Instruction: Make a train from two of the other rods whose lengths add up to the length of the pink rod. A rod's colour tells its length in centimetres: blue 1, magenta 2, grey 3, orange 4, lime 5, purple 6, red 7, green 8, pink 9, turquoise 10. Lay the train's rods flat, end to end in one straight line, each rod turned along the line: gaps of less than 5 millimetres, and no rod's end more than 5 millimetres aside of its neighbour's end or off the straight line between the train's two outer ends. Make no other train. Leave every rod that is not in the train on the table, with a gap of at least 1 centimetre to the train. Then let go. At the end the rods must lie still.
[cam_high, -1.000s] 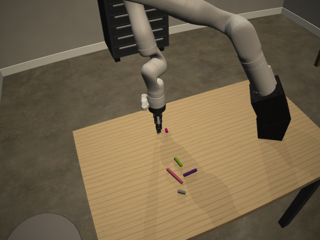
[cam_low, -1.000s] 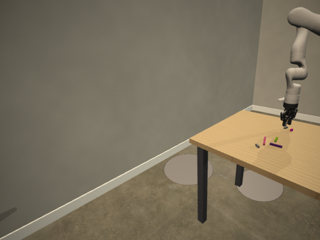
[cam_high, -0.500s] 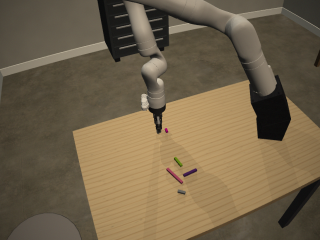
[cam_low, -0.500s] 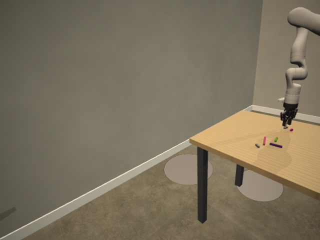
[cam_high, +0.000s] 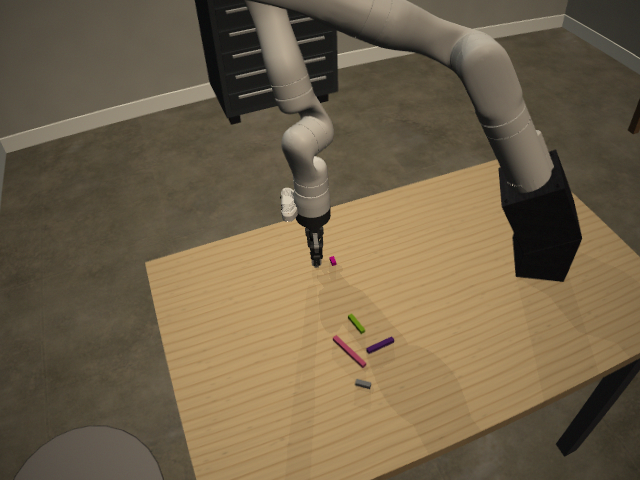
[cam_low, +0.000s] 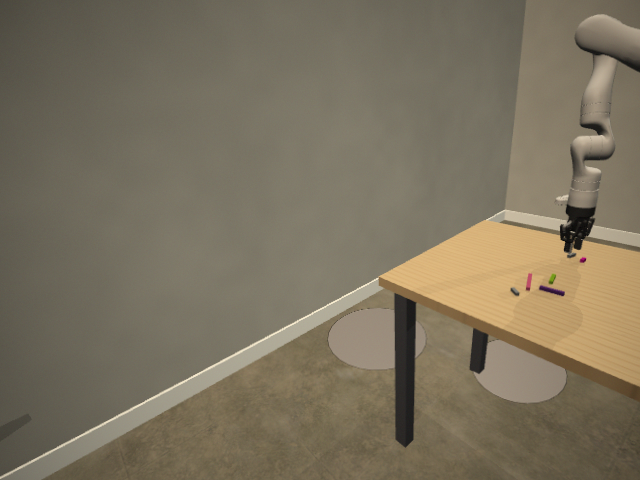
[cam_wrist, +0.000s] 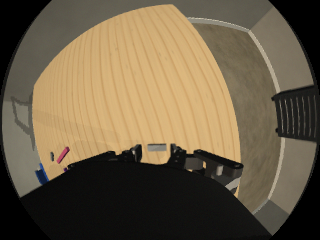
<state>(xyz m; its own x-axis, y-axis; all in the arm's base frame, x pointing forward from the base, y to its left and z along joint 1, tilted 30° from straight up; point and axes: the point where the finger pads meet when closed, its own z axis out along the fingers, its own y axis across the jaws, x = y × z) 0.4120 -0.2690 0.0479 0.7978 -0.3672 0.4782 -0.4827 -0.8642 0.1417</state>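
The magenta rod is 3 cm behind my hand, 2 cm to the left of it and 3 cm below it. Also, from my hand: lime rod: 4 cm ahead, 19 cm to the left, 3 cm below; purple rod: 4 cm ahead, 27 cm to the left, 3 cm below; pink rod: 9 cm ahead, 24 cm to the left, 3 cm below.
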